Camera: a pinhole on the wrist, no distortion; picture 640 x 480 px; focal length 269.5 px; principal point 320.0 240.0 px. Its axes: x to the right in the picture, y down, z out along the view. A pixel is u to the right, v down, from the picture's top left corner.
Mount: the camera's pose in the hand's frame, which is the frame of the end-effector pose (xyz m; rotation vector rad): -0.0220 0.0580 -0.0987 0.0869 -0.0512 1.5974
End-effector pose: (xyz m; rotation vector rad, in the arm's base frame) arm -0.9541 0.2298 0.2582 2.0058 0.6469 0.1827
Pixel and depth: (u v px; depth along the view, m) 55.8 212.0 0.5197
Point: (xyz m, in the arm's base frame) -0.9417 0.1575 -0.3584
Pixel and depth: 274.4 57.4 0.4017
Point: -0.6346 0.1548 0.0442
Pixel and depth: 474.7 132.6 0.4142
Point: -0.6058 -0.0493 0.2945
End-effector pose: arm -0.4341 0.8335 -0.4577 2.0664 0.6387 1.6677
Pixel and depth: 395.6 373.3 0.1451
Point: -0.3927 0.7107 -0.4921
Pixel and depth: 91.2 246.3 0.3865
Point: -0.2132 1.0645 -0.6944
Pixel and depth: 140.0 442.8 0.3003
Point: -0.3096 0.8327 -0.7825
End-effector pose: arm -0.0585 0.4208 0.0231 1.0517 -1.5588 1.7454
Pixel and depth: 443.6 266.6 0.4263
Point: -0.1422 0.0535 -0.1376
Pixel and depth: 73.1 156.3 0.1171
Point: -0.0197 0.4207 0.0712
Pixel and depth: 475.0 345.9 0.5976
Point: -0.1114 -0.1346 -0.3659
